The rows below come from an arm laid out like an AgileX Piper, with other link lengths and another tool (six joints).
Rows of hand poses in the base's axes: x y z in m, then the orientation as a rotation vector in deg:
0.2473, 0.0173, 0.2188, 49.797, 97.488, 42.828
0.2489, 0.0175, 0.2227, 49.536, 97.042, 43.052
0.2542, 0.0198, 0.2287, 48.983, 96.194, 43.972
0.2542, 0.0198, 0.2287, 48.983, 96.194, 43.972
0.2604, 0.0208, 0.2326, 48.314, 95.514, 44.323
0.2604, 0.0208, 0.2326, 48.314, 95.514, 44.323
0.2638, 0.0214, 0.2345, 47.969, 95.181, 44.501
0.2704, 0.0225, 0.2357, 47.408, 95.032, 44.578
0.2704, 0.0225, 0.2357, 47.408, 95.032, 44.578
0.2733, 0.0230, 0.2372, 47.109, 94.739, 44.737
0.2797, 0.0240, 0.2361, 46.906, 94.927, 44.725
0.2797, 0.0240, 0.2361, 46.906, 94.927, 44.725
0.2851, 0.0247, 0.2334, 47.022, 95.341, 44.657
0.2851, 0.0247, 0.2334, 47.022, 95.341, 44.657
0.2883, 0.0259, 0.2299, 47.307, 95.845, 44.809
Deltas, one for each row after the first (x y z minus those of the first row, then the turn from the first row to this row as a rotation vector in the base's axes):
0.0016, 0.0002, 0.0039, 0.040, -0.516, 0.034
0.0069, 0.0025, 0.0099, 0.425, -1.585, 0.382
0.0069, 0.0025, 0.0099, 0.425, -1.585, 0.382
0.0131, 0.0035, 0.0138, 0.353, -2.495, 0.582
0.0131, 0.0035, 0.0138, 0.353, -2.495, 0.582
0.0165, 0.0041, 0.0157, 0.314, -2.949, 0.693
0.0231, 0.0052, 0.0169, 0.078, -3.338, 0.950
0.0231, 0.0052, 0.0169, 0.078, -3.338, 0.950
0.0260, 0.0057, 0.0184, 0.048, -3.736, 1.048
0.0324, 0.0067, 0.0173, -0.081, -3.671, 1.234
0.0324, 0.0067, 0.0173, -0.081, -3.671, 1.234
0.0378, 0.0074, 0.0146, -0.094, -3.268, 1.334
0.0378, 0.0074, 0.0146, -0.094, -3.268, 1.334
0.0410, 0.0086, 0.0111, 0.129, -2.741, 1.501

